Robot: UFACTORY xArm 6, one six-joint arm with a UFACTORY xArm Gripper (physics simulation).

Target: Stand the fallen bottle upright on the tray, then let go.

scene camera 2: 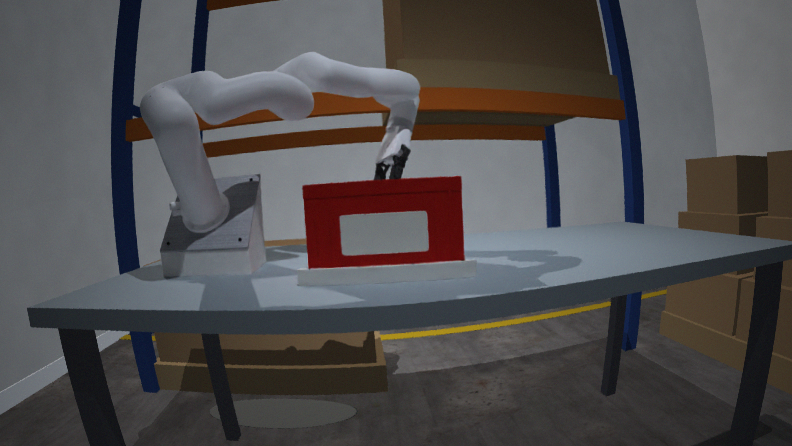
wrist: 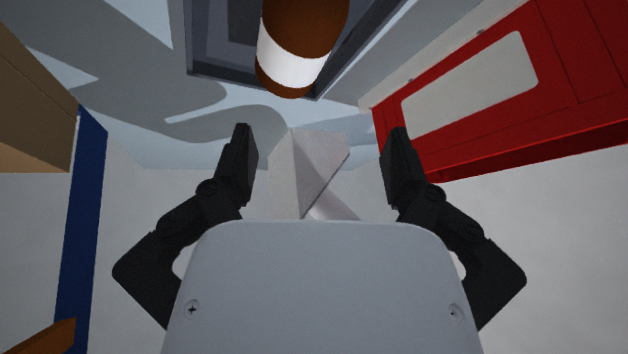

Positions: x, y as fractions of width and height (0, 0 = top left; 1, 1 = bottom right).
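Labels:
My gripper: visible in the wrist view (0.51, 0.40) and likewise in scene camera 2 (0.49, 0.41).

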